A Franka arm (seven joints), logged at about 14 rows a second.
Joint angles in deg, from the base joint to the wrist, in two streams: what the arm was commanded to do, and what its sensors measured. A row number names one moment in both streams.
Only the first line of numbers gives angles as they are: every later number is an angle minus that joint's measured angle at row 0.
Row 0, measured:
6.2, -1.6, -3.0, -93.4, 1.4, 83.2, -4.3
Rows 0 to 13, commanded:
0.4, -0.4, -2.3, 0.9, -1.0, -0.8, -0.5
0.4, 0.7, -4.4, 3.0, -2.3, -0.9, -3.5
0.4, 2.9, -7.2, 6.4, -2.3, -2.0, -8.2
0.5, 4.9, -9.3, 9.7, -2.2, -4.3, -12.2
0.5, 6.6, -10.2, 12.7, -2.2, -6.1, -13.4
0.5, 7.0, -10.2, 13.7, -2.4, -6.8, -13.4
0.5, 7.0, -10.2, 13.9, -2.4, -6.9, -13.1
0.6, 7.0, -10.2, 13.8, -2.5, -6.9, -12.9
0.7, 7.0, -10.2, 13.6, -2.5, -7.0, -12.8
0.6, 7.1, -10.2, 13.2, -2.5, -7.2, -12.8
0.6, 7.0, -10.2, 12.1, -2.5, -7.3, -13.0
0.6, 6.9, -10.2, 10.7, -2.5, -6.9, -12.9
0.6, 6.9, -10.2, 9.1, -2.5, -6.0, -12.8
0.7, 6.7, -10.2, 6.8, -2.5, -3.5, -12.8
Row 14, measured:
0.4, 6.9, -10.0, 9.9, -1.7, -5.7, -12.2
